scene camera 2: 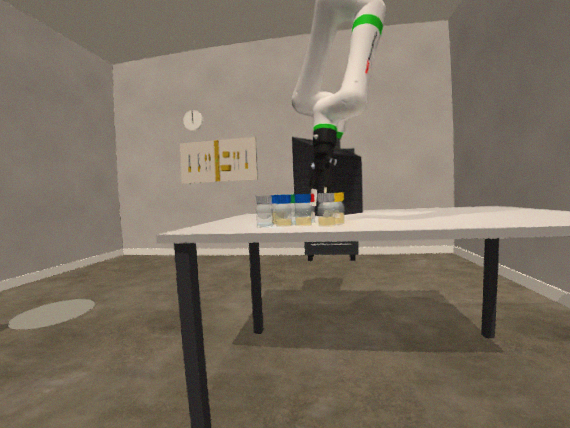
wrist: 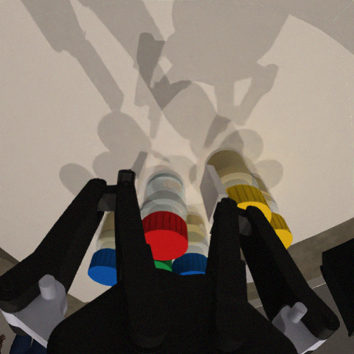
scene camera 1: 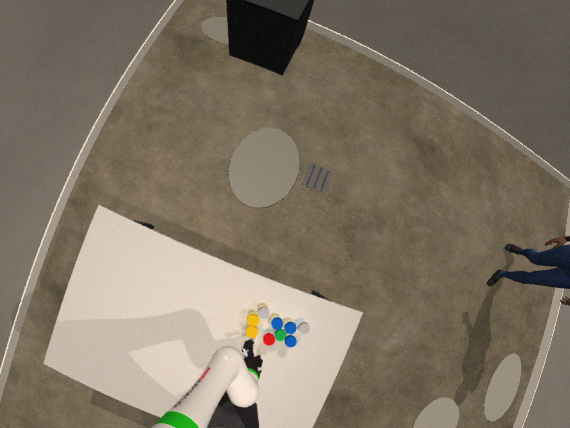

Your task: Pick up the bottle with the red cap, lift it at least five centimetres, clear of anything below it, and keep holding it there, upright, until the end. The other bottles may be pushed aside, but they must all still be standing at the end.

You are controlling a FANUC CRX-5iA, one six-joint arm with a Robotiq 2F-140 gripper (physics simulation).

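Frame: origin at the arm's base, x ahead, y left, z up, level; millimetres.
Seen in the pictures: gripper, fingertip midpoint: (scene camera 2: 319, 205) (scene camera 1: 256, 343).
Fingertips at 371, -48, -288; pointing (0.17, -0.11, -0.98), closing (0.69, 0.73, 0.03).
Observation:
A point is followed by its place in that frame, as x, y, z.
The red-capped bottle (scene camera 1: 269, 339) {423, -93, -242} (scene camera 2: 313, 198) {434, -69, -259} (wrist: 165, 240) stands upright on the white table (scene camera 1: 150, 260) {566, 567, -347} (scene camera 2: 425, 220) {465, 310, -347}, at the near side of the bottle group. My gripper (scene camera 1: 253, 354) {371, -48, -288} (scene camera 2: 319, 197) {371, -48, -288} (wrist: 174, 170) is open and points down. In the wrist view the red-capped bottle shows between its two fingers, with a gap on each side. The right finger's pad is close beside a yellow-capped bottle (scene camera 1: 252, 331) {437, -7, -242} (wrist: 249, 202). The left finger partly hides a blue-capped bottle (scene camera 1: 291, 341) {443, -195, -242} (wrist: 104, 266). The exact fingertip height is hard to tell.
A green-capped bottle (scene camera 1: 280, 335) {457, -136, -243} (wrist: 163, 265) stands close behind the red one. More blue-capped bottles (scene camera 1: 277, 323) {508, -103, -242} (scene camera 1: 290, 327) {507, -167, -242}, another yellow-capped bottle (scene camera 1: 253, 319) {493, 7, -242} (wrist: 282, 231) and grey-capped bottles (scene camera 1: 263, 312) {538, -25, -243} (scene camera 1: 303, 327) {524, -226, -242} stand around. All visible bottles are upright.

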